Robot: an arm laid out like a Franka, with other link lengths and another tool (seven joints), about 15 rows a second.
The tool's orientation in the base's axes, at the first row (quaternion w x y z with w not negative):
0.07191, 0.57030, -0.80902, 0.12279
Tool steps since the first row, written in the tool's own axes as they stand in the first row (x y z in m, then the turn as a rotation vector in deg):
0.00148, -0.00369, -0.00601, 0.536, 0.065, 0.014
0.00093, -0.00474, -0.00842, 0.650, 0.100, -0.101
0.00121, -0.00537, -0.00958, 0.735, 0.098, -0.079
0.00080, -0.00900, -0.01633, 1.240, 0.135, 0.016
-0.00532, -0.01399, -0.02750, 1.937, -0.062, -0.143
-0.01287, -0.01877, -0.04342, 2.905, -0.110, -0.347
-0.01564, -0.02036, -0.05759, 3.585, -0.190, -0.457
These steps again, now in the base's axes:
0.00283, -0.00083, 0.00658, -0.243, -0.468, 0.116
0.00394, 0.00001, 0.00887, -0.317, -0.528, 0.252
0.00441, -0.00012, 0.01013, -0.343, -0.612, 0.253
0.00781, 0.00099, 0.01692, -0.547, -1.084, 0.287
0.01431, 0.00807, 0.02665, -0.602, -1.733, 0.641
0.02099, 0.01784, 0.04055, -0.890, -2.567, 1.091
0.02309, 0.02382, 0.05362, -1.048, -3.177, 1.380

